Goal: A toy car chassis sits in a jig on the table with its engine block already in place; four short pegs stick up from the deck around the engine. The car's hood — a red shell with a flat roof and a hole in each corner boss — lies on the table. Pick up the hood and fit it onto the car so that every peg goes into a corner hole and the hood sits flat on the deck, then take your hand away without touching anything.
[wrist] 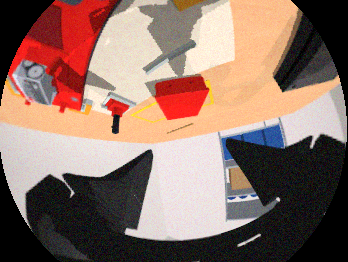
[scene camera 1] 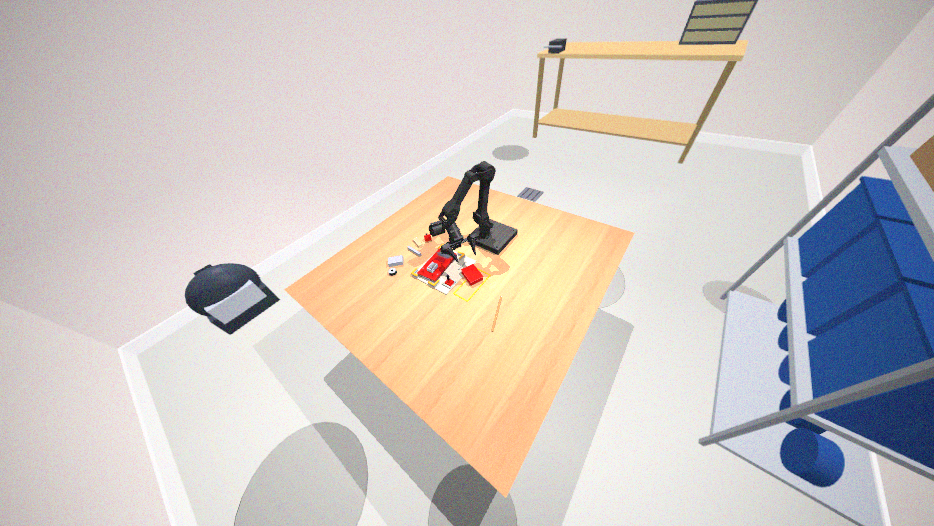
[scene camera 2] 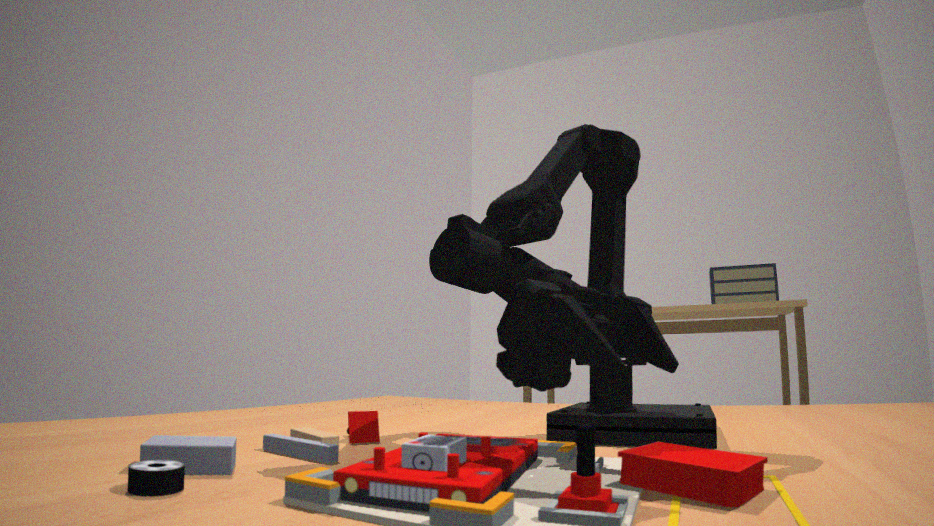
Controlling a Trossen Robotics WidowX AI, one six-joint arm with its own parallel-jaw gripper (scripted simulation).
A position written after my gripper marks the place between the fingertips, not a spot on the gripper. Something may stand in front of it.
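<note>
Scene camera 2 shows my gripper (scene camera 2: 650, 369), open and holding nothing, and a grey engine block (scene camera 2: 430, 452). The wrist view shows a red hood (wrist: 180, 98), the grey engine block (wrist: 36, 86) and my gripper (wrist: 190, 148).
</note>
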